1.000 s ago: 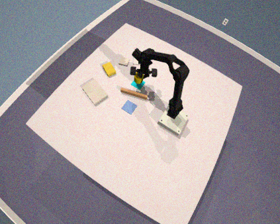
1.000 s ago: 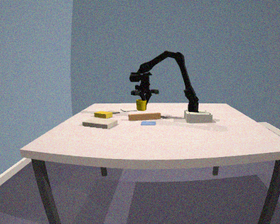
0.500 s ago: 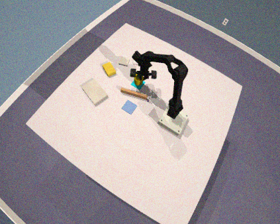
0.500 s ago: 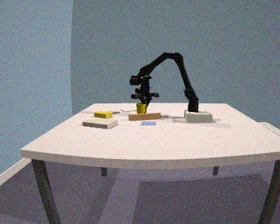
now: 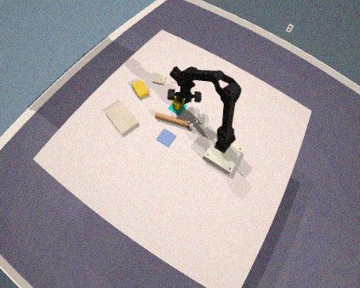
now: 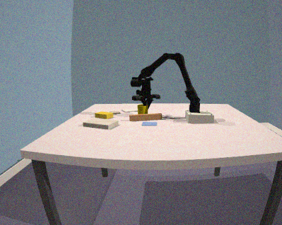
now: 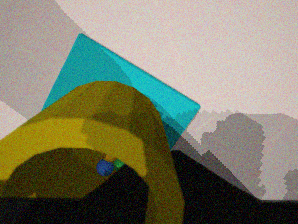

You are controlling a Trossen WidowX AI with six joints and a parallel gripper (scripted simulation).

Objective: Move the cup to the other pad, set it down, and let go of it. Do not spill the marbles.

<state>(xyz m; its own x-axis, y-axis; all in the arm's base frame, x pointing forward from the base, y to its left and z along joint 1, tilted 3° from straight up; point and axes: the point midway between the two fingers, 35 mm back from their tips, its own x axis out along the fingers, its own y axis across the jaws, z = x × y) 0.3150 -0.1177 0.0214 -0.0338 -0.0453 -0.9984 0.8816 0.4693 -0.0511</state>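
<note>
My gripper tip is 20 mm short of the cup and 10 mm to the right of it. Also, from my gripper tip: blue pad: 220 mm to the left, 50 mm below, 20 mm behind; blue marble: 30 mm to the left, 20 mm below, 20 mm ahead; green marble: 20 mm to the left, 20 mm below, 10 mm ahead.
</note>
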